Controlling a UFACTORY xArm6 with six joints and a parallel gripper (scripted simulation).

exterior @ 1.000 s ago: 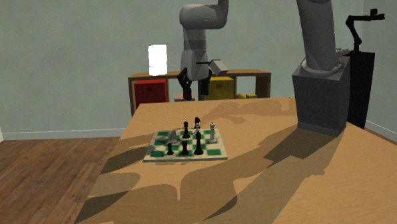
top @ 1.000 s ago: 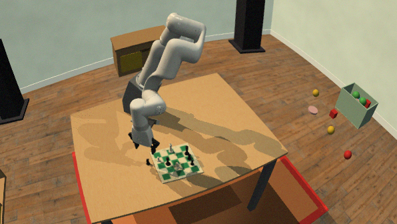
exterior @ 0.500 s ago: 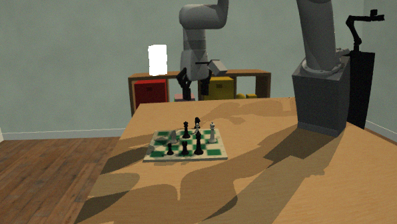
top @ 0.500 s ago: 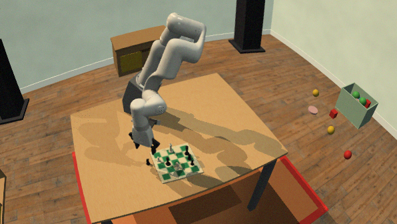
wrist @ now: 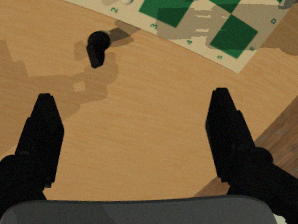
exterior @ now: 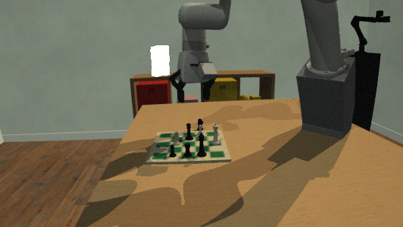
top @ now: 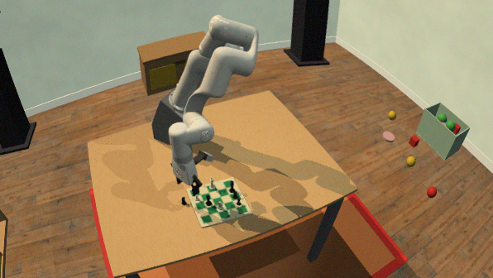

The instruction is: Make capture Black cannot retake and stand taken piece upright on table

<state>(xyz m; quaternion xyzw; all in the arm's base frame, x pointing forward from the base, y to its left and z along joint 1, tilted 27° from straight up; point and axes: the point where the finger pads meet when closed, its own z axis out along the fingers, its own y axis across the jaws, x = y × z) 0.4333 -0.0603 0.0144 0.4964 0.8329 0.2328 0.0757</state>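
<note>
My gripper is now 10 mm short of the black piece, 70 mm to the right of it and 90 mm above it. From my hand the other things lie so: green-and-cream chessboard 10 mm ahead, 110 mm to the left, 120 mm below; then white pawn 20 mm behind, 30 mm to the left, 100 mm below.
</note>
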